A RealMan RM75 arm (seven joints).
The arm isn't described. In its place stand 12 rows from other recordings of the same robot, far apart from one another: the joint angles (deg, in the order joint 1, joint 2, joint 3, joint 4, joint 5, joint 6, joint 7), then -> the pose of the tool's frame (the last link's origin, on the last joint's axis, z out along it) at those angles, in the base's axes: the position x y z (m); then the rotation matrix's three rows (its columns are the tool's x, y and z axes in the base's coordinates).
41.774 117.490 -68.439 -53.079 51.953 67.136 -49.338 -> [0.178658, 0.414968, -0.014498], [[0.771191, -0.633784, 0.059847], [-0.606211, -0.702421, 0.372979], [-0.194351, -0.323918, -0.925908]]
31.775 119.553 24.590 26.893 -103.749 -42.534 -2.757 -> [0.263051, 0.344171, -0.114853], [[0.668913, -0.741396, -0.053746], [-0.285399, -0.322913, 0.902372], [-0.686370, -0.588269, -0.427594]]
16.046 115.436 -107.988 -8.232 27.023 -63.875 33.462 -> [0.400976, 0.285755, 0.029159], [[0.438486, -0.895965, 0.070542], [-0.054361, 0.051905, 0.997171], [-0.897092, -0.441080, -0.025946]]
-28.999 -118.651 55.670 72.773 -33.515 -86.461 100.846 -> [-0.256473, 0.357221, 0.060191], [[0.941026, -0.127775, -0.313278], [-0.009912, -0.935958, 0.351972], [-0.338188, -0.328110, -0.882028]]
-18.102 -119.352 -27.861 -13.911 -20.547 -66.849 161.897 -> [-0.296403, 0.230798, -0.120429], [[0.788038, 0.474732, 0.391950], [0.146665, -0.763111, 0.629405], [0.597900, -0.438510, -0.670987]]
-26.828 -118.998 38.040 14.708 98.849 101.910 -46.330 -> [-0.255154, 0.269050, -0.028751], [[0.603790, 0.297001, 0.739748], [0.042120, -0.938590, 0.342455], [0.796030, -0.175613, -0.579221]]
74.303 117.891 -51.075 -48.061 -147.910 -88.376 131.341 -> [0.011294, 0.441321, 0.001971], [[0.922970, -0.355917, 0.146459], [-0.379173, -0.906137, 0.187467], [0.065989, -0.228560, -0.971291]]
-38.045 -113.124 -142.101 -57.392 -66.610 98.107 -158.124 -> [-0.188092, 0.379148, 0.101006], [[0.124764, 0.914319, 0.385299], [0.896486, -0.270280, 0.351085], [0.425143, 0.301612, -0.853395]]
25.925 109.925 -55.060 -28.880 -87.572 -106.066 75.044 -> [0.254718, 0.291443, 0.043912], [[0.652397, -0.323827, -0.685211], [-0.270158, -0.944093, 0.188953], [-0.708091, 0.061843, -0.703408]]
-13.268 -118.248 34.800 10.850 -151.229 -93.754 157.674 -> [-0.376769, 0.241863, 0.119348], [[0.646215, 0.735467, 0.203700], [-0.485059, 0.189765, 0.853643], [0.589172, -0.650444, 0.479374]]
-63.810 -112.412 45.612 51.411 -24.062 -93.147 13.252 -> [-0.114075, 0.448031, 0.066179], [[0.352074, 0.889097, -0.292490], [0.925624, -0.284402, 0.249672], [0.138798, -0.358639, -0.923100]]
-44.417 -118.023 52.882 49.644 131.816 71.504 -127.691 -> [-0.191019, 0.424854, 0.010582], [[0.695722, 0.718292, -0.005317], [0.655012, -0.631357, 0.415149], [0.294841, -0.292311, -0.909738]]
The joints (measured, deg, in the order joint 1, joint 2, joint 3, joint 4, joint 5, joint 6, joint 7), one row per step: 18.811, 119.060, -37.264, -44.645, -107.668, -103.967, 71.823; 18.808, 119.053, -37.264, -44.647, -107.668, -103.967, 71.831; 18.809, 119.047, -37.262, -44.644, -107.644, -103.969, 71.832; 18.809, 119.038, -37.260, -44.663, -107.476, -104.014, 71.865; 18.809, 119.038, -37.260, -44.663, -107.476, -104.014, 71.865; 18.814, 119.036, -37.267, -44.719, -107.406, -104.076, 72.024; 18.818, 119.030, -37.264, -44.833, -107.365, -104.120, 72.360; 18.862, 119.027, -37.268, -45.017, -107.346, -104.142, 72.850; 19.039, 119.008, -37.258, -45.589, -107.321, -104.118, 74.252; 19.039, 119.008, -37.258, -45.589, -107.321, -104.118, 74.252; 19.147, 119.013, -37.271, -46.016, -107.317, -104.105, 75.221; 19.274, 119.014, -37.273, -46.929, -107.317, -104.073, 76.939; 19.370, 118.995, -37.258, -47.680, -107.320, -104.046, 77.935; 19.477, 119.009, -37.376, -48.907, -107.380, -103.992, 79.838; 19.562, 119.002, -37.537, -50.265, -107.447, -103.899, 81.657; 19.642, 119.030, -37.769, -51.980, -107.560, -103.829, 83.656; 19.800, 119.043, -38.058, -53.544, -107.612, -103.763, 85.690
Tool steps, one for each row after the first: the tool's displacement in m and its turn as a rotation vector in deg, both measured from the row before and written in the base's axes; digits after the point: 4 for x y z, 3 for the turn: 0.0000, 0.0000, 0.0000, -0.001, -0.005, -0.008; 0.0000, 0.0000, 0.0001, 0.017, 0.015, 0.002; -0.0003, 0.0001, 0.0004, 0.089, 0.129, 0.037; 0.0000, 0.0000, 0.0000, 0.000, 0.000, 0.000; -0.0003, 0.0001, 0.0003, -0.048, 0.094, -0.034; -0.0002, 0.0001, 0.0004, -0.111, 0.089, -0.161; -0.0004, 0.0005, 0.0005, -0.165, 0.073, -0.216; -0.0013, 0.0018, 0.0017, -0.393, 0.113, -0.614; 0.0000, 0.0000, 0.0000, 0.000, 0.000, 0.000; -0.0009, 0.0011, 0.0011, -0.286, 0.062, -0.413; -0.0015, 0.0019, 0.0024, -0.395, 0.000, -0.735; -0.0011, 0.0015, 0.0022, -0.081, -0.163, -0.302; -0.0019, 0.0021, 0.0028, -0.426, -0.205, -0.710; -0.0019, 0.0022, 0.0031, -0.301, -0.369, -0.610; -0.0026, 0.0023, 0.0036, -0.288, -0.540, -0.536; -0.0030, 0.0025, 0.0032, -0.368, -0.407, -0.530
